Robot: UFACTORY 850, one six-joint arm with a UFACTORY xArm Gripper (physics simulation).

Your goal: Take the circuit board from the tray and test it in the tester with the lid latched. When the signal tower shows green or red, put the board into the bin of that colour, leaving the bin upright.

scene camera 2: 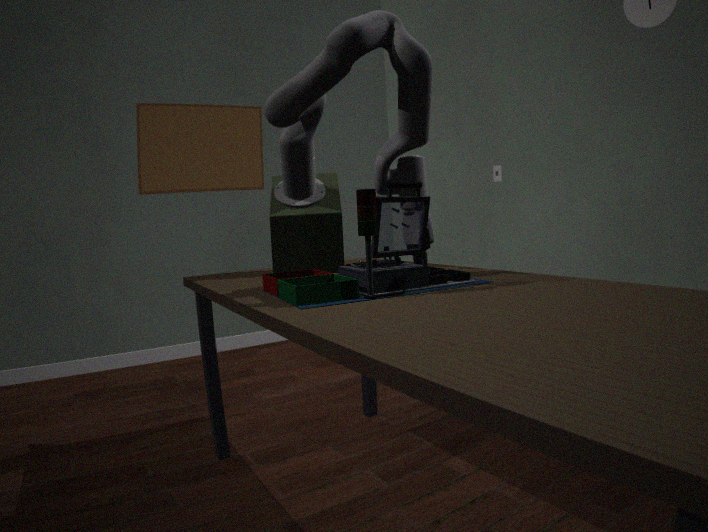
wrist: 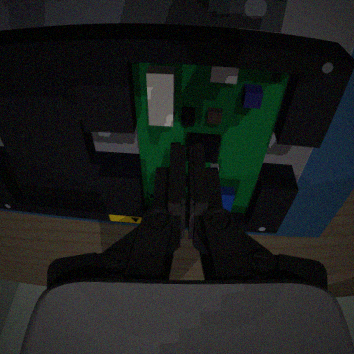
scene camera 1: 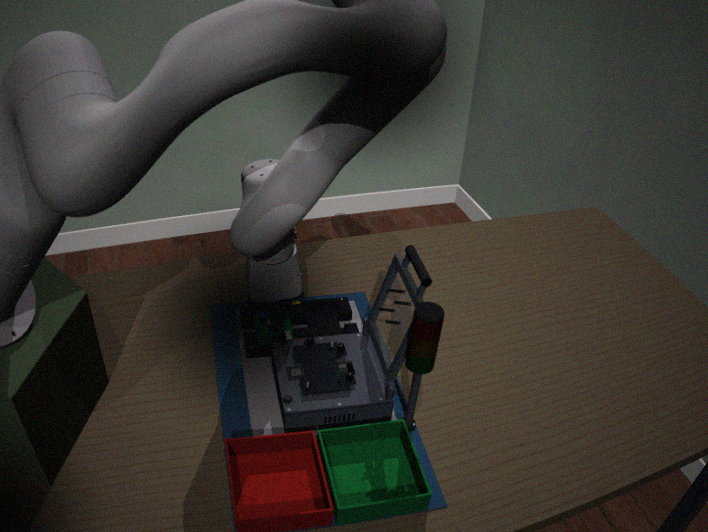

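Observation:
The green circuit board [wrist: 245, 135] [scene camera 1: 262, 328] lies in the right-hand bay of the black tray [wrist: 65, 90] [scene camera 1: 323, 311]. My gripper [wrist: 186, 162] is shut and empty, its fingertips over the middle of the board, covering part of it; the height gap is hard to judge. The tester [scene camera 1: 340, 409] [scene camera 2: 394, 279] has its lid [scene camera 1: 381, 292] [scene camera 2: 403, 198] raised, with a black handle [scene camera 1: 418, 266]. The signal tower [scene camera 1: 424, 337] [scene camera 2: 366, 212] shows dark red and green sections, neither lit. The red bin [scene camera 1: 286, 517] and green bin [scene camera 1: 383, 509] stand upright, side by side.
A blue mat [scene camera 1: 231, 394] lies under the tray, tester and bins on the wooden table [scene camera 1: 543, 343]. The raised lid and the tower's pole [scene camera 1: 414, 397] stand along the tester's right side in scene camera 1. The arm's green pedestal [scene camera 1: 57, 366] is at the left.

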